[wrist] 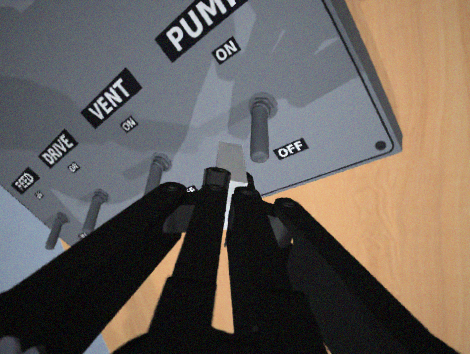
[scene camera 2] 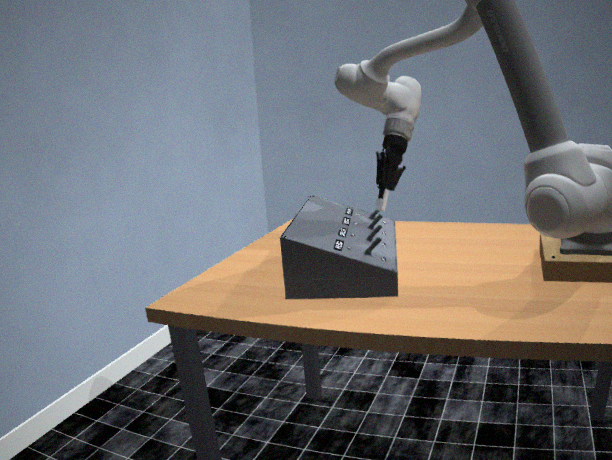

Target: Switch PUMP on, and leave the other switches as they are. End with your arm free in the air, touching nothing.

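The PUMP switch is the rearmost lever on the grey sloped switch box. It leans toward its OFF label, roughly parallel with the other levers. The VENT switch, the DRIVE switch and the FEED switch lean the same way. My gripper is shut and empty, its pale fingertips low over the box between the PUMP and VENT levers. In the wrist view a narrow gap shows between the fingertips and the PUMP lever; contact is unclear in the scene view.
The box stands on the wooden table, near its far left part. The arm's base rests on a wooden block at the right. A blue wall rises behind and to the left.
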